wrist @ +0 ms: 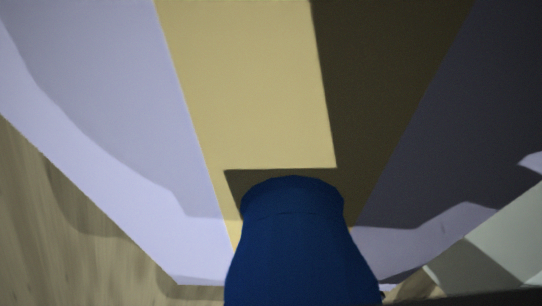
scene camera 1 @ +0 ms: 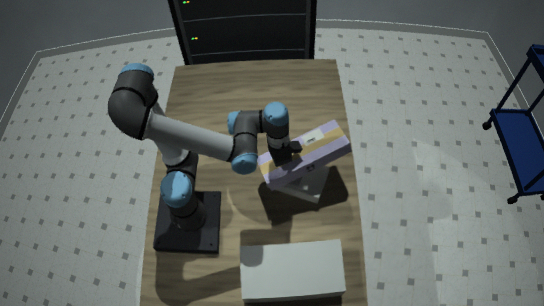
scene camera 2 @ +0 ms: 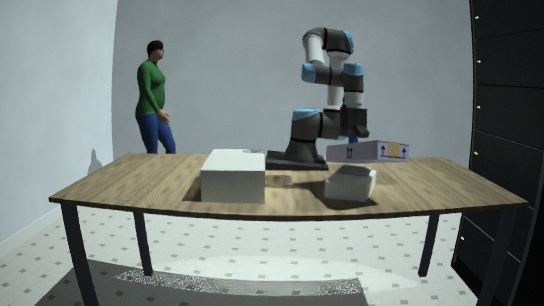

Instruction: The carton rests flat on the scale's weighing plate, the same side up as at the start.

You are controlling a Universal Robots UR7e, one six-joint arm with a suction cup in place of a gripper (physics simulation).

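Seen in the pictures: end effector, tool point: (wrist: 281,197); arm's base, origin of the base link: (scene camera 1: 188,215) (scene camera 2: 301,159).
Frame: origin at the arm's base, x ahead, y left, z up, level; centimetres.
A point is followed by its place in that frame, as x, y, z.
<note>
The lilac carton (scene camera 1: 327,145) @(58.0, 9.0, 16.9) (scene camera 2: 352,152) @(52.2, 3.9, 12.8) (wrist: 250,90), with a yellow tape stripe and a white label on top, hangs about level, its label side up. My suction gripper (scene camera 1: 281,156) @(39.9, 9.1, 11.6) (scene camera 2: 353,140) (wrist: 292,192) has its blue cup on the carton's top, toward one end, and holds it. The pale grey scale (scene camera 1: 305,191) @(47.4, -1.3, 3.4) (scene camera 2: 346,189) @(55.9, 1.1, 1.4) (wrist: 515,235) stands on the table under the carton; a small gap shows between them in the second scene view. The carton overhangs the scale and hides much of its weighing plate in the first scene view.
A large white box (scene camera 1: 292,270) @(34.9, -32.6, 8.2) (scene camera 2: 232,185) @(52.7, -35.0, 3.5) stands on the wooden table (scene camera 1: 260,85) @(41.6, 62.4, -2.2) (scene camera 2: 125,185) @(31.1, -76.1, -2.3), off to one side of the scale. A black rack (scene camera 1: 311,30) (scene camera 2: 505,100) stands past one table end. A blue cart (scene camera 1: 525,150) and a person (scene camera 2: 151,90) are beyond the table.
</note>
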